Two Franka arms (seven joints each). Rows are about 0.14 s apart.
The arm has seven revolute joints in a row. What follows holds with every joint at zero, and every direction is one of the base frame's.
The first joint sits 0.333 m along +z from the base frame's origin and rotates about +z.
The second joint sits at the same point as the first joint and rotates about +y.
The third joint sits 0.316 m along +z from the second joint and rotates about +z.
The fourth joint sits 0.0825 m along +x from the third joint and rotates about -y.
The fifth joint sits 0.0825 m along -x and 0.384 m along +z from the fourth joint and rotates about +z.
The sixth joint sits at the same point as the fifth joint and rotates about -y.
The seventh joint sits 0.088 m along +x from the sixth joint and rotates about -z.
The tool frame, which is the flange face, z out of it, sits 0.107 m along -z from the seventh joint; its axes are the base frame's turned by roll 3.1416, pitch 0 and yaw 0 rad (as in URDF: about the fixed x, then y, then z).
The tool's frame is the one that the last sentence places.
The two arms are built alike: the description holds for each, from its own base.
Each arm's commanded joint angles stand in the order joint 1, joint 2, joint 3, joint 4, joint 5, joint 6, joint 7.
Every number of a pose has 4 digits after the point.
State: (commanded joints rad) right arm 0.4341 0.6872 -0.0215 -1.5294 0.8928 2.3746 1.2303; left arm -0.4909 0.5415 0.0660 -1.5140 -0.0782 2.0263 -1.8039
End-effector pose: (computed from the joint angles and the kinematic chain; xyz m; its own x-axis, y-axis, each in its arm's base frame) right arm 0.6612 0.3017 0.2711 0.1673 -0.7864 -0.5947 -0.9833 -0.0894 -0.1584; left arm 0.6299 -0.2976 0.3465 0.1640 0.9861 -0.0278 0.9857 -0.1650 -0.0356
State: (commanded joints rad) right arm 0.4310 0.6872 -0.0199 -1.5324 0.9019 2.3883 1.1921; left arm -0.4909 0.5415 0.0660 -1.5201 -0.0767 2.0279 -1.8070
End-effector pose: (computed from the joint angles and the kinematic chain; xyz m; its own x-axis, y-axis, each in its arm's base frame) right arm 0.6624 0.2992 0.2707 0.1950 -0.7832 -0.5904 -0.9771 -0.1032 -0.1859; left arm 0.6290 -0.2970 0.3438 0.1613 0.9866 -0.0251 0.9860 -0.1622 -0.0397
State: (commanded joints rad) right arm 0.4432 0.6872 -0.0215 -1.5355 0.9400 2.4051 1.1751; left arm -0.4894 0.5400 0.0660 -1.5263 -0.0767 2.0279 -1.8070
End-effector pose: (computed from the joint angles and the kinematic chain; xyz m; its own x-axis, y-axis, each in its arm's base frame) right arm 0.6601 0.3050 0.2705 0.1929 -0.7726 -0.6049 -0.9764 -0.0900 -0.1964; left arm 0.6282 -0.2954 0.3420 0.1595 0.9869 -0.0239 0.9860 -0.1605 -0.0442
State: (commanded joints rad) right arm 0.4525 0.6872 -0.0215 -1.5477 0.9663 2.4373 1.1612; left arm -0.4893 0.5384 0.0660 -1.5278 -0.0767 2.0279 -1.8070
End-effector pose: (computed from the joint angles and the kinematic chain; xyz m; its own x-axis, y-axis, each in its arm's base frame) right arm 0.6575 0.3073 0.2669 0.1879 -0.7723 -0.6069 -0.9751 -0.0725 -0.2097; left arm 0.6279 -0.2952 0.3424 0.1594 0.9869 -0.0240 0.9861 -0.1603 -0.0442
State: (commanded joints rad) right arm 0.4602 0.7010 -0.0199 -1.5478 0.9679 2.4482 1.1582; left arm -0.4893 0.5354 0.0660 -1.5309 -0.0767 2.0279 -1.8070
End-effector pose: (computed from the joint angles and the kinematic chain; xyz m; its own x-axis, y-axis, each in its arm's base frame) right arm 0.6549 0.3119 0.2575 0.1883 -0.7758 -0.6023 -0.9756 -0.0771 -0.2057; left arm 0.6273 -0.2948 0.3430 0.1593 0.9869 -0.0242 0.9861 -0.1602 -0.0443
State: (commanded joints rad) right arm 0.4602 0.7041 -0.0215 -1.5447 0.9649 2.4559 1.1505; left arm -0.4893 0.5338 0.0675 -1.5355 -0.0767 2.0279 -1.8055
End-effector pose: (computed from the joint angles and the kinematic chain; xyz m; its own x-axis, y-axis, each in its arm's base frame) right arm 0.6565 0.3106 0.2572 0.1969 -0.7788 -0.5956 -0.9729 -0.0800 -0.2170; left arm 0.6268 -0.2935 0.3421 0.1593 0.9870 -0.0228 0.9860 -0.1602 -0.0469
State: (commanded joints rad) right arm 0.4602 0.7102 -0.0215 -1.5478 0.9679 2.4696 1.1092; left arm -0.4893 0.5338 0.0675 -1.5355 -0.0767 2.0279 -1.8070
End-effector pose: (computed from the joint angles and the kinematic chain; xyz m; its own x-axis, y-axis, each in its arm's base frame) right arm 0.6566 0.3089 0.2522 0.2292 -0.7802 -0.5820 -0.9648 -0.1031 -0.2418; left arm 0.6268 -0.2935 0.3421 0.1578 0.9872 -0.0227 0.9862 -0.1587 -0.0470
